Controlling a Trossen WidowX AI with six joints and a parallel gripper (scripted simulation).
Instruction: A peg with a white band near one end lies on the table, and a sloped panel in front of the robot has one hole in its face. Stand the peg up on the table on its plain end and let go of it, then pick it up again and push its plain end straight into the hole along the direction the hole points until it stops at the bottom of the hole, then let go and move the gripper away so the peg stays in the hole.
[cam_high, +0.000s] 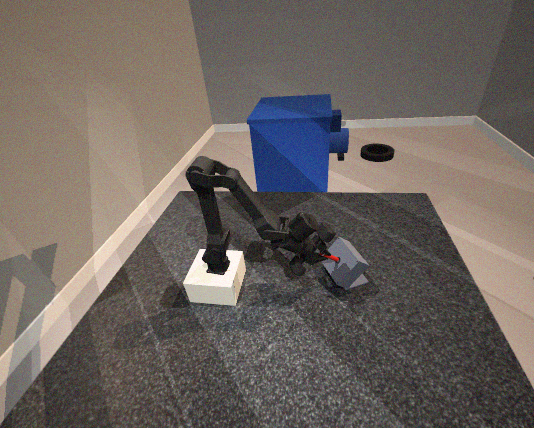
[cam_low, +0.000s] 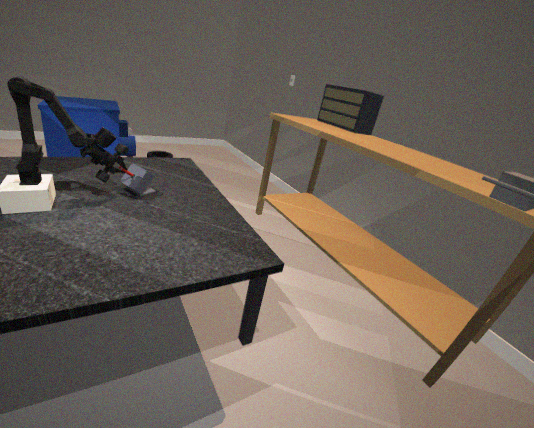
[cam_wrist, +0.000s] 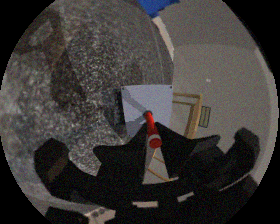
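My gripper tip is 50 mm short of the grey sloped panel, 50 mm above it and 30 mm to the right of it. The rest, counted from my gripper tip: red peg: 10 mm to the right, 10 mm behind, 10 mm above.
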